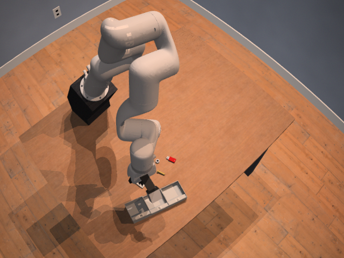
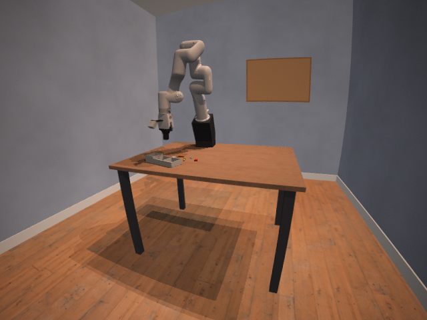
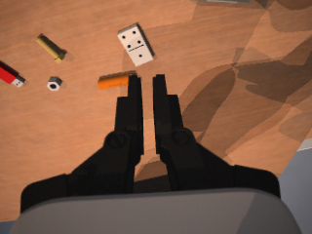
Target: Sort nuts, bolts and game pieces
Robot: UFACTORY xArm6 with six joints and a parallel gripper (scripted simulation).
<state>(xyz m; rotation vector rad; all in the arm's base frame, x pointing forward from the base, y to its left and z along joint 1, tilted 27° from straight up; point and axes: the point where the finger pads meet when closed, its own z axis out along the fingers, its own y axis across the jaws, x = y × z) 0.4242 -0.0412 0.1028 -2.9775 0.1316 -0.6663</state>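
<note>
Now: the grey bin tray 7 cm ahead of my hand, 2 cm to the left of it and 14 cm below it. Also, from my hand: orange cylinder (10 cm behind, 4 cm to the left, 15 cm below); then white domino (4 cm behind, 1 cm to the left, 15 cm below); then brass bolt (4 cm behind, 11 cm to the left, 15 cm below).
</note>
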